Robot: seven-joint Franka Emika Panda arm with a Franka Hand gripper.
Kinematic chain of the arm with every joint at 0, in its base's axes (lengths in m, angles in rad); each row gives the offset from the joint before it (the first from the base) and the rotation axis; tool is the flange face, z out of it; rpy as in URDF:
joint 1: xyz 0 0 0.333 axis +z
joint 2: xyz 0 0 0 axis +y
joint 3: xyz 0 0 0.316 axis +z
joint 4: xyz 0.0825 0 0 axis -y
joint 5: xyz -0.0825 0 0.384 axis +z
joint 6: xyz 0 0 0 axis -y
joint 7: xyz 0.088 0 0 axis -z
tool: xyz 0 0 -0.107 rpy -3.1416 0 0
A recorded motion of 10 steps. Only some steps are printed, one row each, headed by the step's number.
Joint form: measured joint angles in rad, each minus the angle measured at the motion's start. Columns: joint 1, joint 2, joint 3, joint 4, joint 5, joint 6, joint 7.
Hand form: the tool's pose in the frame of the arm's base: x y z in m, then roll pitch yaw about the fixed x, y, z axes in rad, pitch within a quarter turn. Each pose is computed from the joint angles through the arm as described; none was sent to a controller.
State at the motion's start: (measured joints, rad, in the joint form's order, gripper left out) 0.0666 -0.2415 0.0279 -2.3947 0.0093 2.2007 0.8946
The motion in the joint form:
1: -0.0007 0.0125 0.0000 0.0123 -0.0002 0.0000 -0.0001
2: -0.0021 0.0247 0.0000 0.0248 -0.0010 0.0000 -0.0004
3: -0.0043 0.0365 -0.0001 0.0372 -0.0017 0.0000 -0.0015
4: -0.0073 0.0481 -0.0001 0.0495 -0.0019 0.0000 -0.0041
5: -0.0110 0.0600 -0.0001 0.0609 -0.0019 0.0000 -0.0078
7: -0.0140 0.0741 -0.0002 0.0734 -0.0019 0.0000 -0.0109
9: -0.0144 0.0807 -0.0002 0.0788 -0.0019 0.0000 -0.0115
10: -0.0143 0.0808 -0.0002 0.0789 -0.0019 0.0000 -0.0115
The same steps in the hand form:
1: 0.4655 0.0443 0.4143 -3.1040 -0.0286 -0.8070
2: 0.4696 0.0440 0.4143 -3.1039 -0.0290 -0.8076
3: 0.4737 0.0432 0.4144 -3.1037 -0.0296 -0.8083
4: 0.4778 0.0422 0.4146 -3.1031 -0.0301 -0.8086
5: 0.4817 0.0407 0.4141 -3.1034 -0.0296 -0.8085
7: 0.4860 0.0395 0.4130 -3.1045 -0.0284 -0.8084
9: 0.4878 0.0395 0.4122 -3.1053 -0.0276 -0.8082
10: 0.4879 0.0395 0.4122 -3.1053 -0.0276 -0.8081

